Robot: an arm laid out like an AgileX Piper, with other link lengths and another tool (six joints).
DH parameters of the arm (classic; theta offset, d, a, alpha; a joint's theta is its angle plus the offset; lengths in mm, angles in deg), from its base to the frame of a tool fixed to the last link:
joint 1: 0 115.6 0 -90
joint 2: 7.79 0 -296.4 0
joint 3: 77.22 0 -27.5 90
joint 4: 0 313.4 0 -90
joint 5: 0 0 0 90
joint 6: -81 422.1 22.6 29.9
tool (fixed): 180 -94.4 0 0
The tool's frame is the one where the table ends.
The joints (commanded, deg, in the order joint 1, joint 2, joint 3, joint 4, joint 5, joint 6), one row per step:
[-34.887 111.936 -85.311 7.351 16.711 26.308]
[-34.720 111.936 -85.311 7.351 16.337 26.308]
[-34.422 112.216 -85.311 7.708 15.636 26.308]
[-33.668 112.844 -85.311 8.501 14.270 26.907]
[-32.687 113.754 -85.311 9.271 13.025 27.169]
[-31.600 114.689 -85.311 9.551 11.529 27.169]
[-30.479 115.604 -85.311 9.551 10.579 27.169]
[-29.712 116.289 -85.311 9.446 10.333 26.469]
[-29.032 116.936 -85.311 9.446 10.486 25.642]
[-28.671 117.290 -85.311 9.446 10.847 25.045]
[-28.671 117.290 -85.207 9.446 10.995 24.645]
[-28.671 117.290 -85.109 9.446 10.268 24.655]
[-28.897 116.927 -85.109 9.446 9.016 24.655]
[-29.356 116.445 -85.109 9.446 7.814 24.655]
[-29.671 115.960 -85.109 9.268 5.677 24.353]
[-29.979 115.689 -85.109 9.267 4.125 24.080]
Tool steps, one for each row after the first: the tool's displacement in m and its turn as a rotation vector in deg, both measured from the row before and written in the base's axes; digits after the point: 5 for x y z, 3 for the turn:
[0.00226 0.00054 0.00152 -0.226 -0.295 0.123]
[0.00435 0.00180 -0.00032 0.009 -0.510 0.080]
[0.00983 0.00594 -0.00142 0.550 -1.220 -0.085]
[0.01002 0.00871 -0.00543 0.537 -0.722 0.347]
[0.01030 0.00829 -0.00502 -0.155 -0.541 0.750]
[0.00825 0.01007 -0.00724 -0.068 0.015 0.978]
[0.00360 0.00763 -0.00762 -0.376 0.705 1.187]
[0.00176 0.00794 -0.00879 -0.189 0.994 1.195]
[-0.00018 0.00494 -0.00596 -0.058 0.822 0.776]
[-0.00130 0.00047 -0.00165 -0.153 0.355 0.267]
[0.00189 -0.00179 0.00206 -0.338 -0.521 -0.112]
[0.00348 -0.00642 0.00967 -0.851 -1.356 -0.409]
[0.00194 -0.00890 0.01112 -0.889 -1.414 -0.635]
[0.00487 -0.01022 0.01541 -1.774 -1.983 -0.385]
[0.00268 -0.00799 0.01048 -1.197 -1.396 -0.394]

